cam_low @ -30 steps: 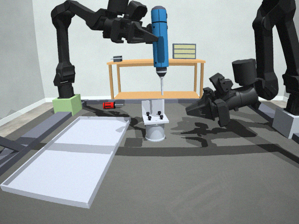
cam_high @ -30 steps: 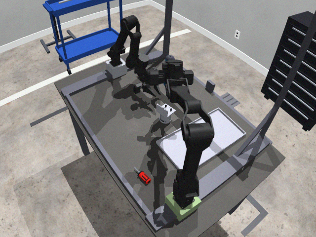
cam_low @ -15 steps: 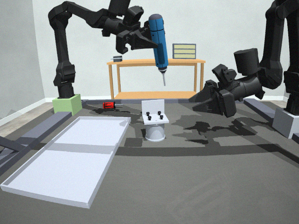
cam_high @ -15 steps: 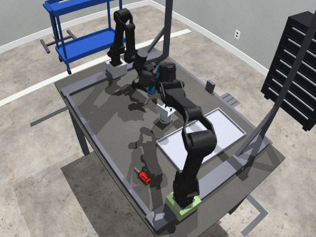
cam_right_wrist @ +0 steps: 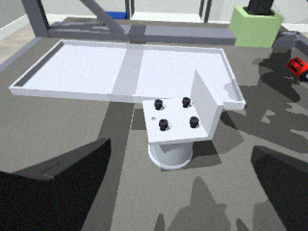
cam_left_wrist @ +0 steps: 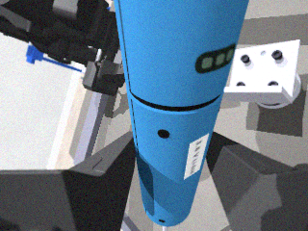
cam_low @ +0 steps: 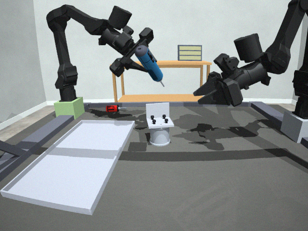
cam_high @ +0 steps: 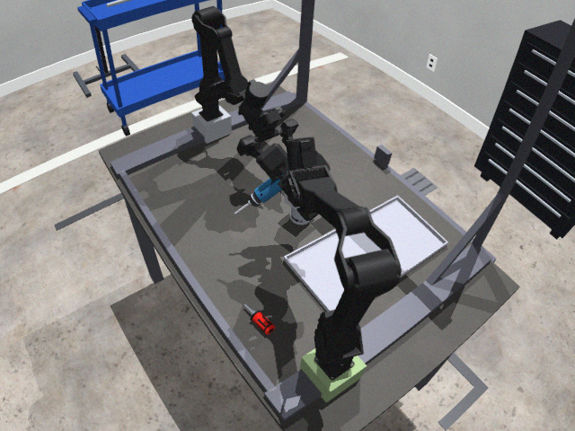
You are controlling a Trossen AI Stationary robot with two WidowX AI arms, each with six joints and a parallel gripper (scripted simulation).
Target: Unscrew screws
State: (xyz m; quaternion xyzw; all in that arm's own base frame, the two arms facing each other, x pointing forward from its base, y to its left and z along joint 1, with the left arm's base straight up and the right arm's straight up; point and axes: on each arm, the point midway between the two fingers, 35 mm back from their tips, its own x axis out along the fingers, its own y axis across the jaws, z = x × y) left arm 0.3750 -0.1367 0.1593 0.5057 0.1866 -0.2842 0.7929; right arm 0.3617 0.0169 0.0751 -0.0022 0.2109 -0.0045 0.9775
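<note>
Right now the red screwdriver is 220 mm below my left hand, 210 mm to the left of it and 150 mm ahead of it. Round my left hand: white bracket: 160 mm below, 80 mm behind, 70 mm to the right; then screwdriver bit: 100 mm ahead, 90 mm below, 30 mm to the right; then joint module: 210 mm below, 90 mm behind, 70 mm to the right.
</note>
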